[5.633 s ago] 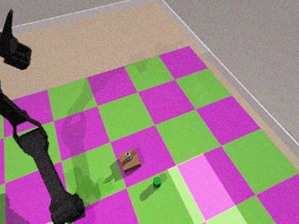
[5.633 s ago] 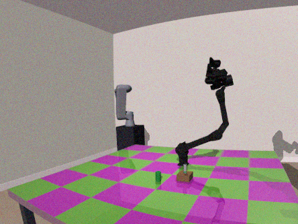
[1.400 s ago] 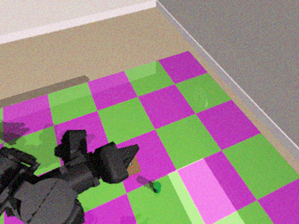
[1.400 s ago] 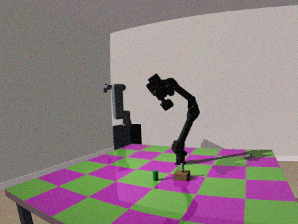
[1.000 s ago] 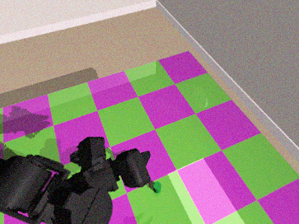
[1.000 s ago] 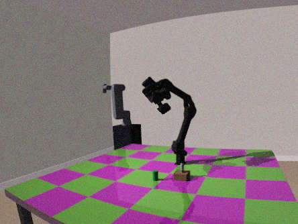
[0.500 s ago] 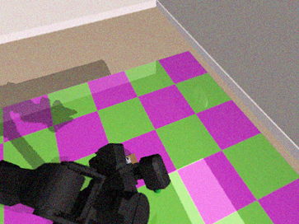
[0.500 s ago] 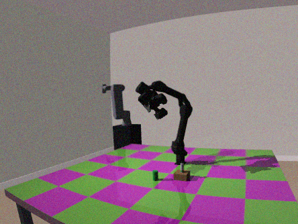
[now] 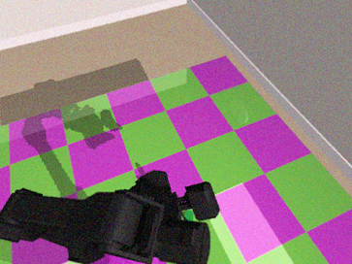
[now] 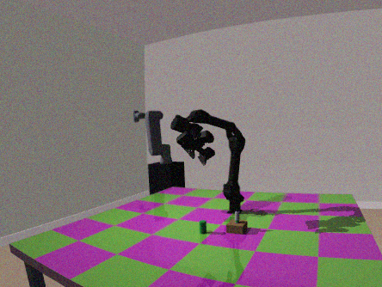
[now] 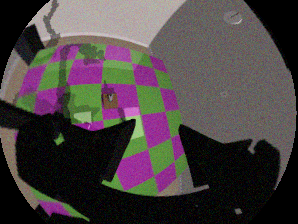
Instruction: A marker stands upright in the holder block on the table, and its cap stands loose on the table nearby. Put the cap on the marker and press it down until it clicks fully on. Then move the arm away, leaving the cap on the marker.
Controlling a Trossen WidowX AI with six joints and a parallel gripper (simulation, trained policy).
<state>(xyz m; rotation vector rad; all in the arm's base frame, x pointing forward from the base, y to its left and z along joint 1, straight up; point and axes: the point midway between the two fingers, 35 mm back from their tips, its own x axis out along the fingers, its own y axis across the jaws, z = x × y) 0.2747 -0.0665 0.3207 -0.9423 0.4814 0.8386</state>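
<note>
Right now my gripper tip is 2 cm short of the green cap, 2 cm to the right of it and 27 cm above it. The rest, counted from my gripper tip: brown holder block: 5 cm behind, 14 cm to the left, 28 cm below.
</note>
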